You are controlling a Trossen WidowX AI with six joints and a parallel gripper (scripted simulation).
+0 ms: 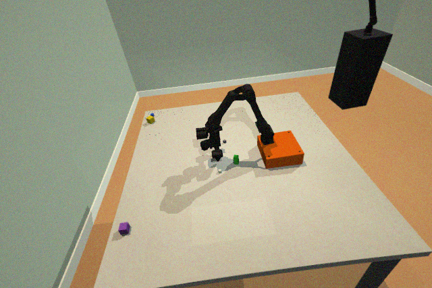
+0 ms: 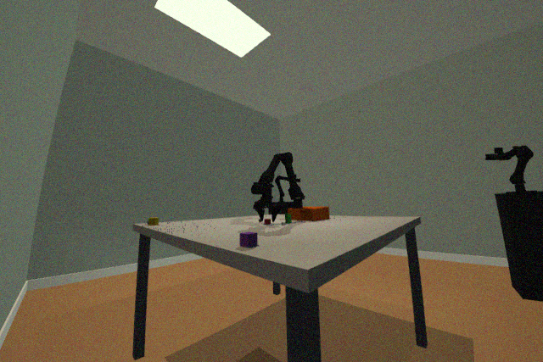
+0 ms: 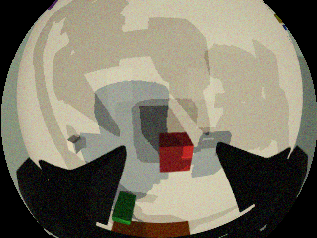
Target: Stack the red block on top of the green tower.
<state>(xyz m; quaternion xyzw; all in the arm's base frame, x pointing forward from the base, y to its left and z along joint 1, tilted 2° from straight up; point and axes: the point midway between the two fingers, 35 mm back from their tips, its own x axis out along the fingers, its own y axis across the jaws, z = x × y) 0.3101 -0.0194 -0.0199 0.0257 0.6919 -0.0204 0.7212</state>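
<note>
My gripper tip is now right at the red block. From my gripper tip the other things lie so: yellow block 520 mm to the right, 430 mm ahead, 10 mm above; purple block 500 mm ahead, 360 mm to the left, 10 mm above.
</note>
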